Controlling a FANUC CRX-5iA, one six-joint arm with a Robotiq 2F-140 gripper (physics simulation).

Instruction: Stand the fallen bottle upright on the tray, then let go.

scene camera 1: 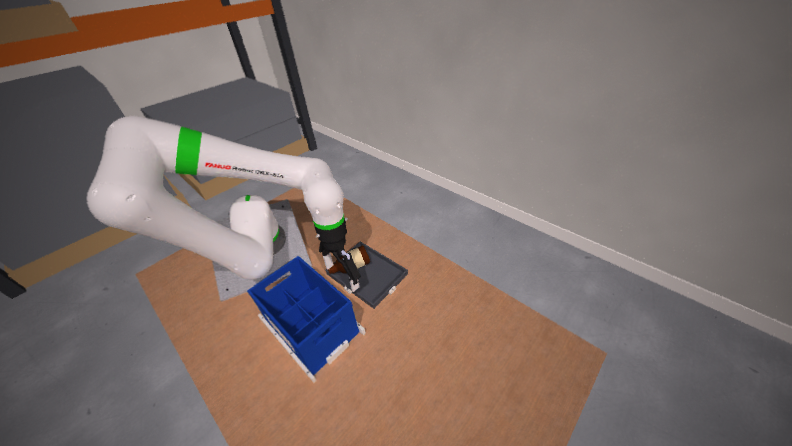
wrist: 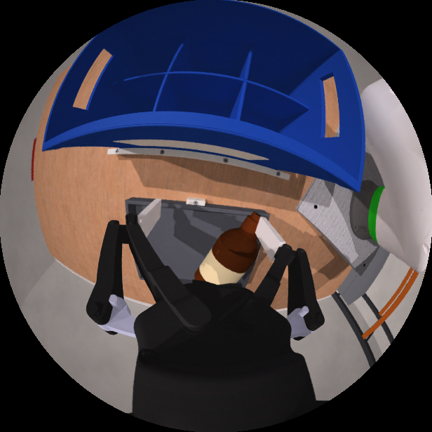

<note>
I see my gripper and a brown bottle.
My gripper shows as well in the wrist view.
</note>
